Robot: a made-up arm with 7 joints.
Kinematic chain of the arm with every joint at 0, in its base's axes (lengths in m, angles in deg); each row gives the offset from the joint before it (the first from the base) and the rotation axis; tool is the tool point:
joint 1: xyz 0 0 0.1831 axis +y
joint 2: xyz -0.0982 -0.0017 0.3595 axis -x
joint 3: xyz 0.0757 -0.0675 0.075 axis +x
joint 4: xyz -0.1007 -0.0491 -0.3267 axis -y
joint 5: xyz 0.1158 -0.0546 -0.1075 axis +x
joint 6: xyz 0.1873 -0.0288 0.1 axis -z
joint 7: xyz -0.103 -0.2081 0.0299 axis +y
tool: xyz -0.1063 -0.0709 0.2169
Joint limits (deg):
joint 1: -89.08..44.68
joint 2: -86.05..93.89
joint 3: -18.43..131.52
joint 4: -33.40..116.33
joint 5: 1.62..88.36
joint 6: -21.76..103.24
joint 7: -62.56..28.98
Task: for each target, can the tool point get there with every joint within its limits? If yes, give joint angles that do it. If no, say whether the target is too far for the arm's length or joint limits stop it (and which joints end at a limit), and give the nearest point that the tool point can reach.
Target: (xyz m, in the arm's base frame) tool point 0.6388 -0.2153 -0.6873
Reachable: no: joint limits stop it (at a limit: joint 3, joint 4, joint 5, joint 6) | nearest point 0.3677 -0.1475 -0.3180 | short by 0.463 m
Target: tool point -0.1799 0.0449 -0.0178
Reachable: yes | joints -47.02 -18.74 55.42 60.15 31.29 56.40 20.27
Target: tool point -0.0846 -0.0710 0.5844
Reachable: yes | joints 4.75 59.15 27.65 -12.17 28.97 76.21 -31.57
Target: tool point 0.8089 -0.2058 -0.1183
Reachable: no: joint limits stop it (at a limit: joint 3, joint 4, joint 5, joint 6) | nearest point 0.5798 -0.1651 -0.0329 | short by 0.248 m
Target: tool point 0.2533 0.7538 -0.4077
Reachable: no: joint limits stop it (at a limit: joint 2, joint 4, joint 5, joint 6, joint 7) | nearest point 0.1734 0.5749 -0.2214 | short by 0.270 m
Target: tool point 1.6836 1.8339 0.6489
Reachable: no: too far | nearest point 0.6856 0.7306 0.6591 | short by 1.488 m
